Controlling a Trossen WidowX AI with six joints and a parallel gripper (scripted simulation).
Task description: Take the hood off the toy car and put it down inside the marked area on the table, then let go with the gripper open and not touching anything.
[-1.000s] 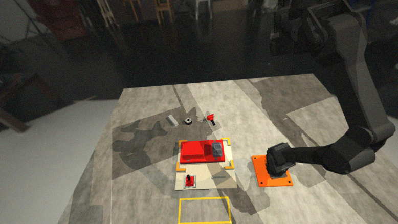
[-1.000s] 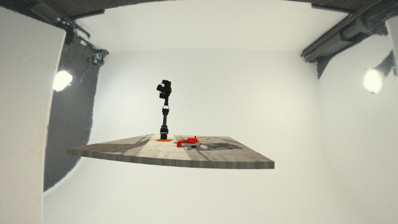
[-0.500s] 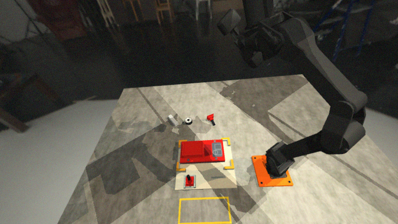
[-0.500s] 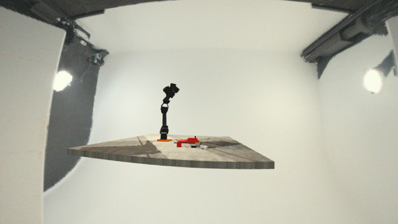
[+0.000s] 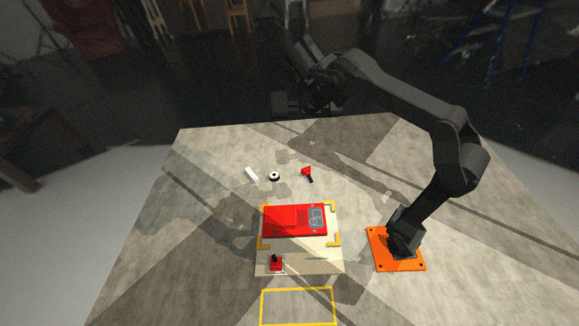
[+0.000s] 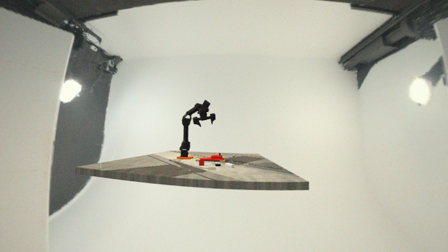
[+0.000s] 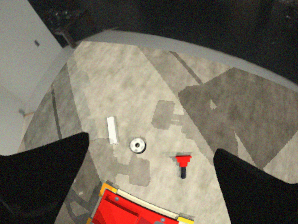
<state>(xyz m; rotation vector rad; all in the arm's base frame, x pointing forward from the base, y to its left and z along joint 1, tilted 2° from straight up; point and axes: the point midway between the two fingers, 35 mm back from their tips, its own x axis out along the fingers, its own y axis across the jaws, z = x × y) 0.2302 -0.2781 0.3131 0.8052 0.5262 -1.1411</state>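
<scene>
My gripper tip is now 260 mm above the red hood, 160 mm to the right of it and 80 mm short of it.
</scene>
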